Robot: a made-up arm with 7 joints. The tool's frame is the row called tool. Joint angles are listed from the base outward. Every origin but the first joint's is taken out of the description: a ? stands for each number. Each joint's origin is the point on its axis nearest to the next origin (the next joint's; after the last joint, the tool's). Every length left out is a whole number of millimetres.
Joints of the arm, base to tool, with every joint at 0 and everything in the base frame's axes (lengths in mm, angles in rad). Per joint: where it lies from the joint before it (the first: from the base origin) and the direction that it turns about. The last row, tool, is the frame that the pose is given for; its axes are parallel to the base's.
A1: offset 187 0 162 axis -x
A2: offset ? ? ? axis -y
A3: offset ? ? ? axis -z
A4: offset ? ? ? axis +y
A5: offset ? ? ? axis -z
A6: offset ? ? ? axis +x
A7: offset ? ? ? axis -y
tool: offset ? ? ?
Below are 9 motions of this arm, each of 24 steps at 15 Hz.
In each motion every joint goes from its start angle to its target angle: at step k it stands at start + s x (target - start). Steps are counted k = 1, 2, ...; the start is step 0. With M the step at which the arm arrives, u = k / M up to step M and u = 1 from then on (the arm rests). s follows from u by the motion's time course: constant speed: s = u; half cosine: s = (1 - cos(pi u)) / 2; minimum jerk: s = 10 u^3 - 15 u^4 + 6 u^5.
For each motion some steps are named. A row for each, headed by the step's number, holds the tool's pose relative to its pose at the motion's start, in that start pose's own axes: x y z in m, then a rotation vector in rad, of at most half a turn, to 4 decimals.
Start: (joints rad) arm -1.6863 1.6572 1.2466 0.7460 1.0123 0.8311 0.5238
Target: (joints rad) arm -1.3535 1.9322 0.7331 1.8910 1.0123 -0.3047 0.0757
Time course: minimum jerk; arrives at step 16
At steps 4, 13, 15, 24:
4: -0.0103 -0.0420 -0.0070 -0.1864 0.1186 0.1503
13: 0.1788 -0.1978 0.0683 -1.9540 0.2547 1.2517
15: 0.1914 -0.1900 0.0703 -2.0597 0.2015 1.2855
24: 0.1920 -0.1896 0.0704 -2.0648 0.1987 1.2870

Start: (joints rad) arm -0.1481 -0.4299 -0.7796 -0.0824 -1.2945 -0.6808 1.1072
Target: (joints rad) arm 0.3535 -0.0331 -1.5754 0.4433 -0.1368 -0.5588 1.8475
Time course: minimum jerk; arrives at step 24
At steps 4, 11, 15, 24:
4: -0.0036 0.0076 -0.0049 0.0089 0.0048 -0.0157
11: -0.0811 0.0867 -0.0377 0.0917 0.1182 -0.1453
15: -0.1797 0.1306 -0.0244 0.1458 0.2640 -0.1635
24: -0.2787 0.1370 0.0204 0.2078 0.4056 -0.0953

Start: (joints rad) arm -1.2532 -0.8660 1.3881 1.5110 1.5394 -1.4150 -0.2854
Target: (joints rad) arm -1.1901 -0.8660 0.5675 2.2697 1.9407 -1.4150 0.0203
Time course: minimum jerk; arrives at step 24
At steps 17, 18, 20, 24:
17: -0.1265 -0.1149 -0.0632 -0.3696 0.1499 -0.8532
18: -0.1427 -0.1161 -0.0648 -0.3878 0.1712 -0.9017
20: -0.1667 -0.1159 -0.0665 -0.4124 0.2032 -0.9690
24: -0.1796 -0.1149 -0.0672 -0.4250 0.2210 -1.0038

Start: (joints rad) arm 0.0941 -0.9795 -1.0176 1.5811 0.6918 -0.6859 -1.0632
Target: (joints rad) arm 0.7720 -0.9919 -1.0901 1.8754 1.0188 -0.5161 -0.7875
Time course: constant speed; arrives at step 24
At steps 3, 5, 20, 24:
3: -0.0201 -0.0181 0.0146 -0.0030 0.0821 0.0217
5: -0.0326 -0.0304 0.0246 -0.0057 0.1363 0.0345
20: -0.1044 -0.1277 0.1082 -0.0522 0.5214 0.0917
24: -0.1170 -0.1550 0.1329 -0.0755 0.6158 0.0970

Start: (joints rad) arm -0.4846 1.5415 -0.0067 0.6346 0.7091 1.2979 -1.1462
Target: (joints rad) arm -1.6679 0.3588 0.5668 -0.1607 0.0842 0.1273 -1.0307
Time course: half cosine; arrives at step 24
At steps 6, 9, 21, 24:
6: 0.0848 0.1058 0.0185 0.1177 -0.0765 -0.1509
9: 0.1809 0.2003 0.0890 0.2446 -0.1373 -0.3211
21: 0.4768 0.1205 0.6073 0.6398 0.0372 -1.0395
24: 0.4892 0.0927 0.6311 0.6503 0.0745 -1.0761

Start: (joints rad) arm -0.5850 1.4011 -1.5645 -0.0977 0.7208 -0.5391 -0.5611
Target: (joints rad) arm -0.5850 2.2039 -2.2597 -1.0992 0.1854 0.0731 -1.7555
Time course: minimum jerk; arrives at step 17
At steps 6, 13, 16, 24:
6: -0.0966 0.0856 -0.0673 0.0093 -0.1065 0.2361
13: -0.2337 0.1627 -0.4201 -0.7749 -0.1021 0.8875
16: -0.2316 0.1580 -0.4678 -0.9407 -0.0737 0.9250
24: -0.2315 0.1578 -0.4688 -0.9444 -0.0730 0.9256

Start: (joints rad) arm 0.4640 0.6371 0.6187 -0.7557 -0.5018 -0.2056 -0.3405
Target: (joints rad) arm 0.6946 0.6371 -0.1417 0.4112 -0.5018 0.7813 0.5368
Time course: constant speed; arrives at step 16
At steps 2, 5, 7, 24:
2: -0.0633 0.0006 0.0362 0.1950 -0.0341 0.1735
5: -0.1590 -0.0102 0.0903 0.4930 -0.0363 0.3864
7: -0.2216 -0.0257 0.1274 0.6869 0.0006 0.4919
24: -0.4336 -0.1538 0.3072 1.2675 0.5279 0.5423

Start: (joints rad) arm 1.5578 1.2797 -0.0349 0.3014 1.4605 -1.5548 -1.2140
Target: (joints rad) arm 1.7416 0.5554 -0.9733 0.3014 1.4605 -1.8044 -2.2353
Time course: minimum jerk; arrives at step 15
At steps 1, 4, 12, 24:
1: -0.0007 -0.0008 0.0011 -0.0003 -0.0001 -0.0028
4: -0.0343 -0.0348 0.0512 -0.0075 -0.0053 -0.1260
12: -0.4218 -0.1101 0.3399 0.2047 -0.1254 -0.8387
24: -0.4556 -0.1025 0.3536 0.2306 -0.1417 -0.8731

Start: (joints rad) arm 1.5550 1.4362 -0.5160 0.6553 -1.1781 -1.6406 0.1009
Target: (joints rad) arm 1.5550 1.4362 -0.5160 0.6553 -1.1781 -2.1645 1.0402
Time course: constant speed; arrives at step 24
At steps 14, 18, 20, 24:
14: 0.0435 -0.0737 -0.0983 -0.2880 -0.5436 0.1133
18: 0.0640 -0.1013 -0.1154 -0.3606 -0.6952 0.1756
20: 0.0752 -0.1155 -0.1217 -0.3946 -0.7700 0.2116
24: 0.0996 -0.1437 -0.1297 -0.4572 -0.9171 0.2934

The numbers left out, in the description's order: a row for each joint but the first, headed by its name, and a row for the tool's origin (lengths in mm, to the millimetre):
A2: 0 -91 -105
A3: -208 0 441
A4: 24 229 0
A5: -302 0 117
A6: 365 115 0
A7: 0 93 -98
tool: -167 0 -40

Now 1 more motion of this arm.
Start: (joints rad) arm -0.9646 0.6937 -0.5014 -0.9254 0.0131 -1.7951 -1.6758
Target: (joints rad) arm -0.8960 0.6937 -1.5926 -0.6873 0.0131 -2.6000 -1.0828
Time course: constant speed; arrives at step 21
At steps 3, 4, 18, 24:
3: 0.0278 -0.0376 -0.0489 -0.0095 -0.1963 0.0080
4: 0.0397 -0.0494 -0.0640 -0.0096 -0.2626 0.0105
18: 0.3039 -0.1476 -0.1729 0.1759 -1.1940 0.0088
24: 0.3698 -0.1491 -0.1659 0.2651 -1.3798 -0.0067

